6 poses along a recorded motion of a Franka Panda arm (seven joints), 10 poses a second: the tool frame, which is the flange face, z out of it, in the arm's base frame.
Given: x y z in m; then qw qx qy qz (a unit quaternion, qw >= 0).
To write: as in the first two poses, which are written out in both.
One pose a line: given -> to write
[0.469 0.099 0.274 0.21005 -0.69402 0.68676 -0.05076] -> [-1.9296 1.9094 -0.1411 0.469 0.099 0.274]
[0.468 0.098 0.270 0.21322 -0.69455 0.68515 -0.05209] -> [-1.9278 1.9018 -0.1446 0.468 0.098 0.270]
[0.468 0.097 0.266 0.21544 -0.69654 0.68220 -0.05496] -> [-1.9311 1.8913 -0.1524 0.468 0.097 0.266]
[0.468 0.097 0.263 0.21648 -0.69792 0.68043 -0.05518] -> [-1.9339 1.8854 -0.1529 0.468 0.097 0.263]
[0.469 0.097 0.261 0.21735 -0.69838 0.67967 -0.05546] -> [-1.9342 1.8824 -0.1536 0.469 0.097 0.261]
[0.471 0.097 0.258 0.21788 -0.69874 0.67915 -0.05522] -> [-1.9347 1.8804 -0.1529 0.471 0.097 0.258]
